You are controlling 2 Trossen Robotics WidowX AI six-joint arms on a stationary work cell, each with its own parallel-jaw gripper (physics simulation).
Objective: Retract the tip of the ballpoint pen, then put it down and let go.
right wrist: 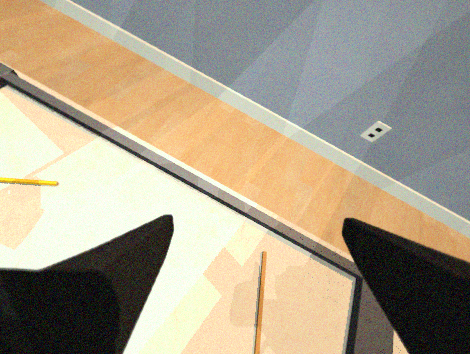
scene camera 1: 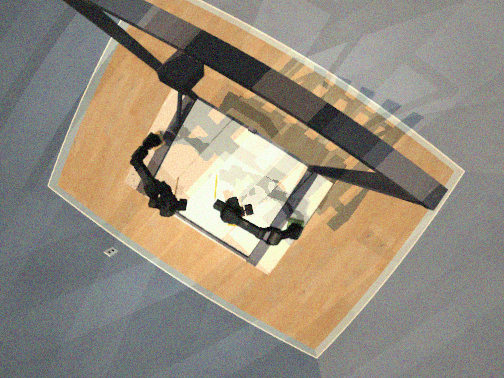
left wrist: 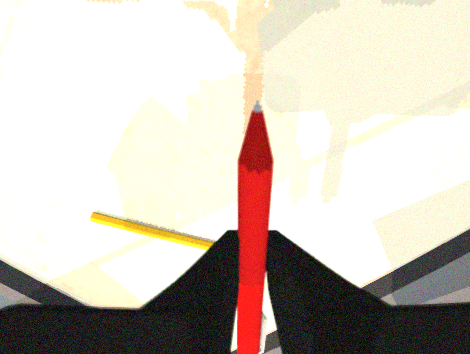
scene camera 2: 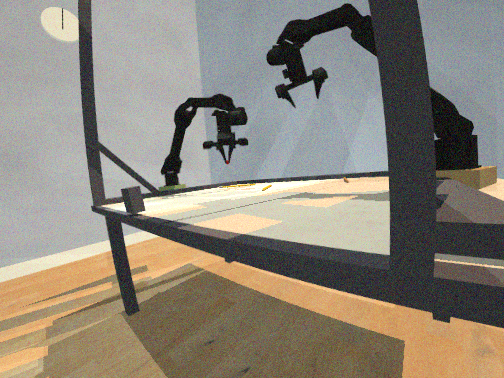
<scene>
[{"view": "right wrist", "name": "right gripper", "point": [257,224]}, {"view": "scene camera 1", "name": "dark overhead beam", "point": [257,77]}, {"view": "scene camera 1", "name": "dark rim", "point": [171,132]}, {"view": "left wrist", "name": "left gripper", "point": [251,241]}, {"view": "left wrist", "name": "red ballpoint pen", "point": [255,162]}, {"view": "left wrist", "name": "dark rim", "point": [429,279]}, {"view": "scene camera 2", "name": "right gripper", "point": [306,103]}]
</scene>
